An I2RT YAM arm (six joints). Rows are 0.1 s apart.
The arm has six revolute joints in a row. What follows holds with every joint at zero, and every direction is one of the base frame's. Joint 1 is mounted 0.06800 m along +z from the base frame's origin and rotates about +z. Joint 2 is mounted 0.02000 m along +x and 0.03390 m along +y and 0.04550 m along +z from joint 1 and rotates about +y. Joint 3 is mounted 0.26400 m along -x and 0.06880 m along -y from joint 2 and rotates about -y. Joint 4 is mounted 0.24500 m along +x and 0.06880 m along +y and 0.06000 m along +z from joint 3 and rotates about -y. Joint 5 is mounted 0.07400 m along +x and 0.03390 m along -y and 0.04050 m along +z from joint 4 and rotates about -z. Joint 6 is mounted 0.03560 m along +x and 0.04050 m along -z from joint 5 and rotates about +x. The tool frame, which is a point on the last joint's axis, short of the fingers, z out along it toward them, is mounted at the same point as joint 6; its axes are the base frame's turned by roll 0.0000, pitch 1.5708 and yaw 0.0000 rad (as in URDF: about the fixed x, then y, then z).
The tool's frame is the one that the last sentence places.
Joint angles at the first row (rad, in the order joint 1, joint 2, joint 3, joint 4, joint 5, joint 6):
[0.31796 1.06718 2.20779 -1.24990 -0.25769 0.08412]
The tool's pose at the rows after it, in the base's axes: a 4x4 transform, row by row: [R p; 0 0 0 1], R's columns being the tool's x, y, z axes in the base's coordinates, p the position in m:
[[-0.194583, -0.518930, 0.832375, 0.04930], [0.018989, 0.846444, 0.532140, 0.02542], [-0.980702, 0.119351, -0.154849, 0.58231], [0, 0, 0, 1]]
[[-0.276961, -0.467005, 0.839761, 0.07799], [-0.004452, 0.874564, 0.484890, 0.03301], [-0.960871, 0.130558, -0.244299, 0.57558], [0, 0, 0, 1]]
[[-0.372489, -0.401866, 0.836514, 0.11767], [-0.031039, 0.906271, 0.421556, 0.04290], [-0.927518, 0.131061, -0.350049, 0.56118], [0, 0, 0, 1]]
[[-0.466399, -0.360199, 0.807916, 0.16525], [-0.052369, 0.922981, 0.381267, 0.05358], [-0.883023, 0.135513, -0.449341, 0.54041], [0, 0, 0, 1]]
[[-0.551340, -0.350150, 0.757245, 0.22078], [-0.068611, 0.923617, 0.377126, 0.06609], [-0.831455, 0.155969, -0.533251, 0.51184], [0, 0, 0, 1]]
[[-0.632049, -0.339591, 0.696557, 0.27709], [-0.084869, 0.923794, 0.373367, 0.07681], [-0.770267, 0.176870, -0.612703, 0.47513], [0, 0, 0, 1]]
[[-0.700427, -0.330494, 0.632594, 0.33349], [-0.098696, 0.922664, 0.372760, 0.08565], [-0.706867, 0.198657, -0.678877, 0.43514], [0, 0, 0, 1]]
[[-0.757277, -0.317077, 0.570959, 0.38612], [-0.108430, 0.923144, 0.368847, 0.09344], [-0.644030, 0.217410, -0.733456, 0.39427], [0, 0, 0, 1]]
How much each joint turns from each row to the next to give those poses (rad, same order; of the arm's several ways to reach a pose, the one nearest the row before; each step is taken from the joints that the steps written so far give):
[0.00013 0.05225 0.07172 -0.07058 0.01005 -0.00265]
[-0.00166 0.06063 -0.00693 -0.02401 0.04679 0.00226]
[-0.00913 0.06295 -0.05530 0.00839 0.05153 0.00039]
[-0.02217 0.07631 -0.07208 0.03928 0.01025 -0.00230]
[-0.01982 0.10034 -0.07359 0.07361 -0.02707 -0.00229]
[-0.01867 0.12169 -0.05342 0.07211 -0.02707 -0.00609]
[-0.01796 0.15603 0.00571 0.05495 -0.02824 -0.00917]
[-0.01256 0.17928 0.06831 0.02476 -0.01868 -0.00608]

